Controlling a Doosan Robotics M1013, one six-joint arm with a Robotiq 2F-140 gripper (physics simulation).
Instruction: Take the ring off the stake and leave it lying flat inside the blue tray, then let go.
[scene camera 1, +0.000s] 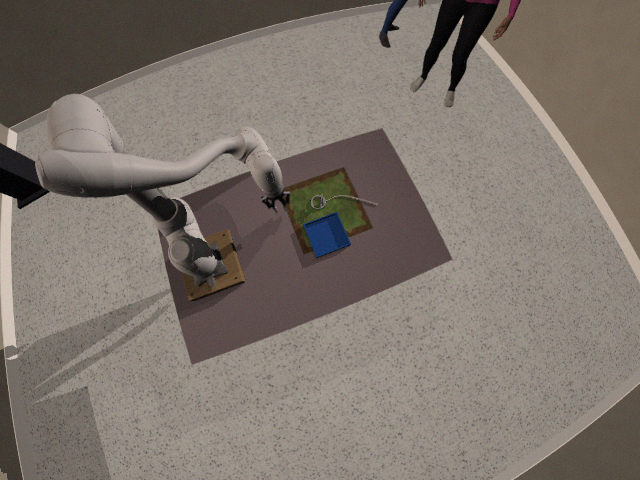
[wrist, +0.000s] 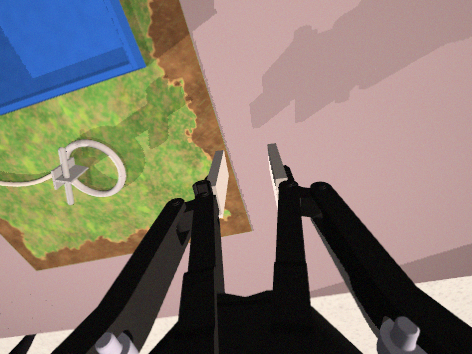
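Note:
A pale ring (scene camera 1: 311, 203) (wrist: 121, 172) is at the stake (wrist: 65, 165), a short pale post with small grey plates, on the green mat (scene camera 1: 330, 180) (wrist: 172, 40). A thin pale curved cord or rod runs away from the stake. Whether the ring is threaded on the stake is hard to tell. The blue tray (scene camera 1: 324, 238) (wrist: 75, 25) stands beside the ring, open side up, with no ring in it. My gripper (scene camera 1: 275, 202) (wrist: 247, 160) is partly open, with nothing between its fingers. It hangs above the mat's edge, to the right of the ring in the wrist view.
The green mat lies on a larger mauve mat (scene camera 1: 392, 222) (wrist: 350, 160). The arm's base stands on a wooden board (scene camera 1: 235, 268) at the left of the scene view. Two people (scene camera 1: 454, 46) (scene camera 1: 391, 20), partly cut off, stand on the speckled floor beyond the mauve mat.

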